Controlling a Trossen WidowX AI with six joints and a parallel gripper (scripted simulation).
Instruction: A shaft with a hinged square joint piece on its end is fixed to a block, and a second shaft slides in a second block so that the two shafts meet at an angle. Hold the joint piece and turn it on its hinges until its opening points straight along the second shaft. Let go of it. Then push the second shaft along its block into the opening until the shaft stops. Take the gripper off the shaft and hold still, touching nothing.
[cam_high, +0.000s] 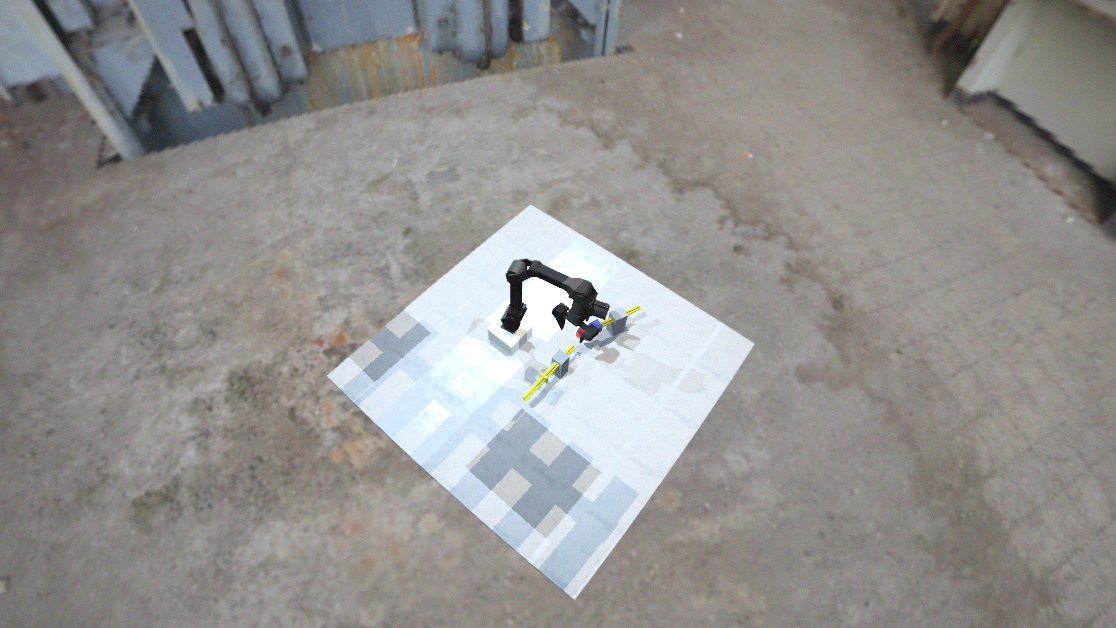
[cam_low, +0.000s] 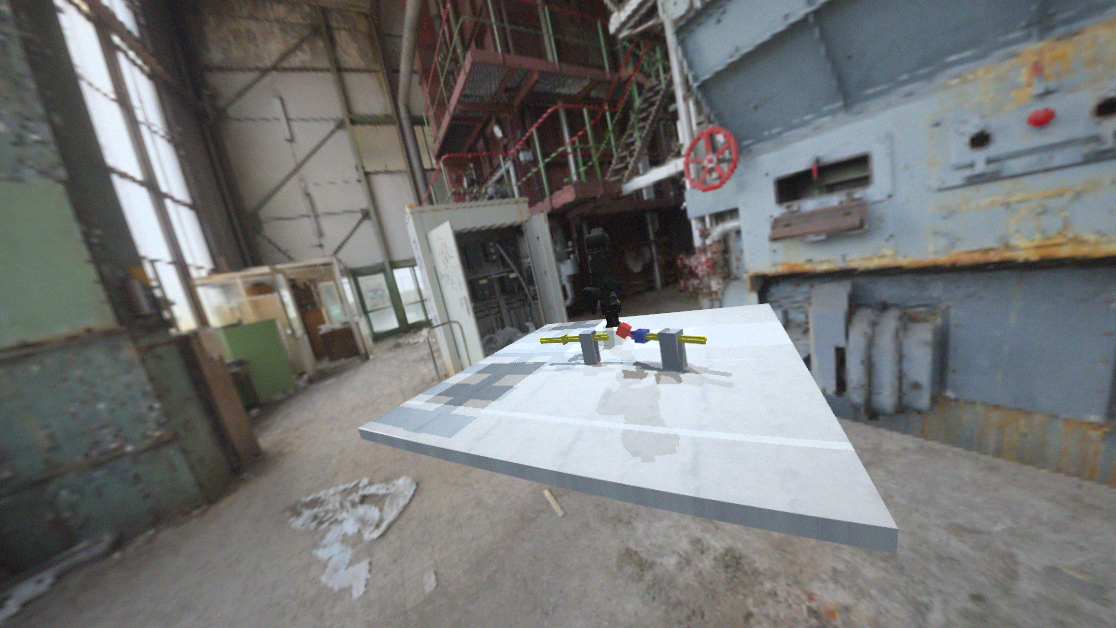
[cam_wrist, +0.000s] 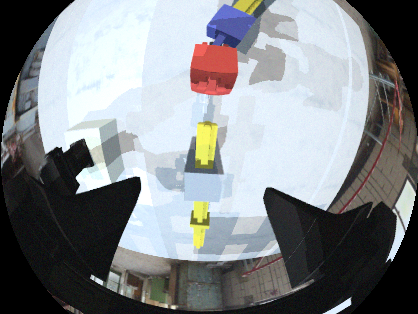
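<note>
Right now my gripper tip is 8 cm to the right of the red joint piece, 8 cm above it and 2 cm short of it.
</note>
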